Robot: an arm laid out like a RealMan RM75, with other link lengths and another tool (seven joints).
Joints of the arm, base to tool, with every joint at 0 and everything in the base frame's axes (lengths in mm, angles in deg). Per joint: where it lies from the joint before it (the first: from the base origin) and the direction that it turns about. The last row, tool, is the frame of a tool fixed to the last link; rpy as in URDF.
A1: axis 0 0 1 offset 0 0 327.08
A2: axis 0 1 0 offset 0 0 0
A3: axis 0 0 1 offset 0 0 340.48
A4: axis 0 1 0 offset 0 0 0
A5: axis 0 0 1 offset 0 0 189
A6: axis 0 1 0 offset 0 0 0
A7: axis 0 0 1 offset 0 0 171.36
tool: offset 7 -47 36 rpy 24.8 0 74
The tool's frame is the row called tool.
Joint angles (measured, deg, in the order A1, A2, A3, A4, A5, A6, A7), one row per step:
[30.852, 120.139, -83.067, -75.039, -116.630, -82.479, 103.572]
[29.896, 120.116, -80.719, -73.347, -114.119, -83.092, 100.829]
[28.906, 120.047, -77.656, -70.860, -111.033, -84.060, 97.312]
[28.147, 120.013, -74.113, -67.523, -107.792, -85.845, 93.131]
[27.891, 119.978, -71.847, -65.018, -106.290, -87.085, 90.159]
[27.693, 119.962, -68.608, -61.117, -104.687, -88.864, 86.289]
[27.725, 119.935, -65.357, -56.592, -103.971, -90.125, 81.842]
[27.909, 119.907, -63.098, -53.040, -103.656, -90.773, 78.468]
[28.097, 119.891, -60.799, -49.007, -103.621, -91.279, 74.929]
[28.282, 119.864, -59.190, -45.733, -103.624, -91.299, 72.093]
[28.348, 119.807, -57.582, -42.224, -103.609, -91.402, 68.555]
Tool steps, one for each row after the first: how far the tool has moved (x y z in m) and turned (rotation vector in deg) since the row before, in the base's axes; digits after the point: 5 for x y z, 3 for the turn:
[0.00483, -0.00093, 0.00464, 0.099, 2.878, -0.856]
[0.00621, -0.00065, 0.00636, 0.255, 3.647, -1.031]
[0.00633, -0.00190, 0.00628, -0.038, 4.106, -0.810]
[0.00498, -0.00095, 0.00328, 0.048, 2.199, -0.224]
[0.00799, -0.00161, 0.00349, 0.012, 2.949, -0.705]
[0.01011, -0.00055, 0.00180, 0.486, 2.308, -0.592]
[0.00694, -0.00016, 0.00022, 0.486, 1.562, -0.375]
[0.00828, -0.00121, -0.00143, 0.402, 1.486, -0.650]
[0.00641, -0.00073, -0.00195, 0.468, 1.018, -0.557]
[0.00664, -0.00222, -0.00226, 0.626, 1.045, -0.181]

